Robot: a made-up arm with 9 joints. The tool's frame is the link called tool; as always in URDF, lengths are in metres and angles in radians. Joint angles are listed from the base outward. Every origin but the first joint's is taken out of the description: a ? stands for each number. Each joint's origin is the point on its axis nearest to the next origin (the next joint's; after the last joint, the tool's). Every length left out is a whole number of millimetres.
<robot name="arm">
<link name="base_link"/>
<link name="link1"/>
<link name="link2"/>
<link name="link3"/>
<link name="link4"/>
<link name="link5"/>
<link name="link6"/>
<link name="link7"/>
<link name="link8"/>
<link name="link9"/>
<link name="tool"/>
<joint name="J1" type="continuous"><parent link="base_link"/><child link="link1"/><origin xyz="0.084 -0.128 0.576" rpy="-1.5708 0 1.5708"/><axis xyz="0 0 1"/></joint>
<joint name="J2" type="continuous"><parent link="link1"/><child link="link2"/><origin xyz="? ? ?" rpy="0.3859 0.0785 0.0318"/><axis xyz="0 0 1"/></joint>
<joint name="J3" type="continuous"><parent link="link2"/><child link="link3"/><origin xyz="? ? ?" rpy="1.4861 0 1.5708"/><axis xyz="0 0 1"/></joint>
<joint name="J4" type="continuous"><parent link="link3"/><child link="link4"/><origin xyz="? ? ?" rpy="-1.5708 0 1.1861"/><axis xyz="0 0 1"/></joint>
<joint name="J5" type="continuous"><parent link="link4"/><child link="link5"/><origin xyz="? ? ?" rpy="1.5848 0.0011 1.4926"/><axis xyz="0 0 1"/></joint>
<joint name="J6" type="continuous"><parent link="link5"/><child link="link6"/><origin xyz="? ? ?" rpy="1.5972 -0.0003 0.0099"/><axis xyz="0 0 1"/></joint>
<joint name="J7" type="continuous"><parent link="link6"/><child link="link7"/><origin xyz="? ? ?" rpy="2.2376 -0.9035 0.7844"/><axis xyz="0 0 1"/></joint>
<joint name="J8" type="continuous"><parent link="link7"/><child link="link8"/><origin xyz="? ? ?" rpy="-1.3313 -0.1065 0.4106"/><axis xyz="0 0 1"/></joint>
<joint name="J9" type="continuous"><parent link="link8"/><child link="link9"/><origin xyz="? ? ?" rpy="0.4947 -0.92 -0.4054"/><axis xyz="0 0 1"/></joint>
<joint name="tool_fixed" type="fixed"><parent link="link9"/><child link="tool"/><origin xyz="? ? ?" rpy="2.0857 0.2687 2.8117"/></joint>
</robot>
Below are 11 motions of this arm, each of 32 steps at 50 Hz.
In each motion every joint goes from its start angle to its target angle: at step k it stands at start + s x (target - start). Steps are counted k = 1, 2, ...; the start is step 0. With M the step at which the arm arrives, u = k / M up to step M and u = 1 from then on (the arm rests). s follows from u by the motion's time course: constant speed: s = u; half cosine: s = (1 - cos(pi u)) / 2; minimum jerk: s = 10 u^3 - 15 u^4 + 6 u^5.
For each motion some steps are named. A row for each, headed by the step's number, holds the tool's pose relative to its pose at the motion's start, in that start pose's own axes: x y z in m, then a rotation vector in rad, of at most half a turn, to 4 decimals.
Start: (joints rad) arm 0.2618 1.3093 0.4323 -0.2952 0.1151 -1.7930 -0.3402 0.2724 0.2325
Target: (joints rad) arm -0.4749 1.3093 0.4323 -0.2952 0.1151 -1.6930 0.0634 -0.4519 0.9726
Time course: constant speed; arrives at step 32
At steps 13, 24, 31, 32:
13: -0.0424 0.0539 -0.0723 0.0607 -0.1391 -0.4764
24: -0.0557 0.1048 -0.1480 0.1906 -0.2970 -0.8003
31: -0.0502 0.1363 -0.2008 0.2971 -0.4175 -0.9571
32: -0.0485 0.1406 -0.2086 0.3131 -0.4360 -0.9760

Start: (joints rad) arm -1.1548 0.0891 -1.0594 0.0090 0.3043 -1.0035 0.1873 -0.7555 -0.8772
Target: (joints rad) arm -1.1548 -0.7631 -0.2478 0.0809 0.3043 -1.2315 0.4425 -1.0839 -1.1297
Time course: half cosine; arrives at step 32
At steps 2, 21, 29, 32:
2: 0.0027 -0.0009 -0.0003 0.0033 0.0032 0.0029
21: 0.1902 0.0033 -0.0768 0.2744 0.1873 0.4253
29: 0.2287 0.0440 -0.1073 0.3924 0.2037 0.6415
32: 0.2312 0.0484 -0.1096 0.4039 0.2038 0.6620

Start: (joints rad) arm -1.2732 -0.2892 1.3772 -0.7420 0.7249 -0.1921 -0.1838 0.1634 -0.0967
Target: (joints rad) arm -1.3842 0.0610 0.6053 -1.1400 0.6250 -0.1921 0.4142 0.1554 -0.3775
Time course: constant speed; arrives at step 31
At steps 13, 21, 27, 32:
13: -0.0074 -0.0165 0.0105 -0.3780 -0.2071 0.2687
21: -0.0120 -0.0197 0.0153 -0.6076 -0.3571 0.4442
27: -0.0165 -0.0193 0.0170 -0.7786 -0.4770 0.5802
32: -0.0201 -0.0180 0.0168 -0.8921 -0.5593 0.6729

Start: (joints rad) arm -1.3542 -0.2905 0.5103 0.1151 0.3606 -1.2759 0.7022 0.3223 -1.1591
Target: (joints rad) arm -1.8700 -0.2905 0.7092 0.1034 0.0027 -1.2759 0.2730 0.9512 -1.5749
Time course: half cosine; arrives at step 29
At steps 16, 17, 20, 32:
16: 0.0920 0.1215 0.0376 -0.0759 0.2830 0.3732
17: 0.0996 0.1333 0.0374 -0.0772 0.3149 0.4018
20: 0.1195 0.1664 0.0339 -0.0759 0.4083 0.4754
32: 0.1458 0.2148 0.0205 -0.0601 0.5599 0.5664

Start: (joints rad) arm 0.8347 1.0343 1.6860 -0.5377 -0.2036 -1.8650 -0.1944 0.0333 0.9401
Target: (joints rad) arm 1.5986 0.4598 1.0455 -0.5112 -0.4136 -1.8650 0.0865 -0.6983 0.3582
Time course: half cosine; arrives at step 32
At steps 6, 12, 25, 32:
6: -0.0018 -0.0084 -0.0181 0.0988 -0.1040 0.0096
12: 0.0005 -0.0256 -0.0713 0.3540 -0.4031 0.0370
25: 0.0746 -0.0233 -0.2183 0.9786 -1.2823 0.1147
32: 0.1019 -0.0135 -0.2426 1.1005 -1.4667 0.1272

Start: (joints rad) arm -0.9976 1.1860 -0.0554 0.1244 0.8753 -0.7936 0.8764 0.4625 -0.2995
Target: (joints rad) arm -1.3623 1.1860 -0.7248 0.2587 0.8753 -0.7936 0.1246 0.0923 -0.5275
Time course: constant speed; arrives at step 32
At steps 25, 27, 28, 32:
25: -0.0379 0.0498 -0.2162 0.6162 -1.0152 0.1736
27: -0.0304 0.0541 -0.2339 0.6632 -1.0953 0.2064
28: -0.0261 0.0562 -0.2425 0.6867 -1.1349 0.2240
32: -0.0050 0.0650 -0.2750 0.7808 -1.2899 0.3024

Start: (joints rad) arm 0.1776 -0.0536 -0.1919 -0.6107 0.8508 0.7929 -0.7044 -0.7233 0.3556
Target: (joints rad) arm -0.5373 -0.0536 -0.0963 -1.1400 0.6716 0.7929 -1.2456 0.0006 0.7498
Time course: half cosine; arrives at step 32
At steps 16, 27, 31, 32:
16: 0.0980 -0.0365 0.0126 0.1696 0.7953 0.1493
27: 0.1558 -0.0574 -0.0172 0.3007 1.2432 0.5735
31: 0.1607 -0.0589 -0.0213 0.3148 1.2750 0.6427
32: 0.1608 -0.0589 -0.0215 0.3154 1.2762 0.6457

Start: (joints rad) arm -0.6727 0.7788 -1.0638 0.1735 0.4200 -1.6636 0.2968 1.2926 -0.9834
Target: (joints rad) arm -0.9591 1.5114 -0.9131 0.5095 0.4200 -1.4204 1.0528 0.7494 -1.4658
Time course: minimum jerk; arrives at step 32
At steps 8, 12, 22, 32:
8: -0.0104 0.0024 0.0042 0.0154 -0.0280 -0.0990
12: -0.0271 0.0100 0.0124 0.0196 -0.0699 -0.2574
22: -0.0609 0.0557 0.0516 -0.1208 -0.1322 -0.6677
32: -0.0623 0.0729 0.0683 -0.2048 -0.1202 -0.7562

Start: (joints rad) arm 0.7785 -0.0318 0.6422 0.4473 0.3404 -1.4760 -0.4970 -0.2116 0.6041
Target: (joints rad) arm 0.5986 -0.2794 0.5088 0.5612 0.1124 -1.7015 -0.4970 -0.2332 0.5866
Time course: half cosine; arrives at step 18
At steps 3, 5, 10, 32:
3: -0.0062 0.0051 -0.0101 0.0137 -0.0404 -0.0286
5: -0.0153 0.0139 -0.0273 0.0375 -0.1078 -0.0755
10: -0.0360 0.0493 -0.0925 0.1343 -0.3556 -0.2390
32: -0.0364 0.0884 -0.1579 0.2471 -0.6086 -0.3896

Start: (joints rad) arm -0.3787 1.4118 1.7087 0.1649 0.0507 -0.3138 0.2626 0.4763 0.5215
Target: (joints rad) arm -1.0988 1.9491 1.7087 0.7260 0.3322 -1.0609 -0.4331 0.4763 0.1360
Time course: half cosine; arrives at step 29
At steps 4, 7, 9, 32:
4: -0.0012 0.0070 0.0026 0.0378 0.0391 0.0080
7: -0.0025 0.0204 0.0077 0.1192 0.1112 0.0212
9: -0.0025 0.0324 0.0122 0.2011 0.1711 0.0296
32: 0.0328 0.1283 0.0352 1.2204 0.3992 -0.1429

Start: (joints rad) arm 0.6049 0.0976 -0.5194 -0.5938 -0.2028 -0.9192 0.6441 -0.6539 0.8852
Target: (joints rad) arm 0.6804 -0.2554 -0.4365 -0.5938 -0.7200 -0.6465 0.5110 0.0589 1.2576
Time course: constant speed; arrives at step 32
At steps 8, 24, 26, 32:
8: 0.0007 0.0155 0.0125 -0.2488 -0.0374 0.0190
24: -0.0138 0.0528 0.0206 -0.7246 -0.2210 -0.0744
26: -0.0167 0.0575 0.0197 -0.7786 -0.2540 -0.0987
32: -0.0263 0.0707 0.0143 -0.9283 -0.3659 -0.1883

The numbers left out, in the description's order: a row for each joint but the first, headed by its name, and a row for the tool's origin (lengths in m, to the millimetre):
J2: -0.009 0.067 0
J3: 0.033 0.062 0
J4: -0.072 -0.094 0
J5: 0.021 0.008 0
J6: 0.034 -0.105 0
J7: 0.089 -0.161 0
J8: 0.03 -0.065 0
J9: 0.092 0.039 0
tool: 0.018 0.024 0

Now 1 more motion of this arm.
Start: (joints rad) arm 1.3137 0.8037 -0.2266 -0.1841 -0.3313 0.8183 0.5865 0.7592 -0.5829
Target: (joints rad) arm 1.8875 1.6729 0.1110 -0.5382 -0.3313 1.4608 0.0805 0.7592 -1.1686
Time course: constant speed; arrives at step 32
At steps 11, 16, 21, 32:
11: -0.0979 0.0645 -0.0692 0.0866 -0.5497 -0.1788
16: -0.1247 0.1103 -0.1005 0.0222 -0.7923 -0.2434
21: -0.1381 0.1603 -0.1298 -0.1035 -1.0081 -0.2866
32: -0.1261 0.2652 -0.1818 -0.5433 -1.3096 -0.2780

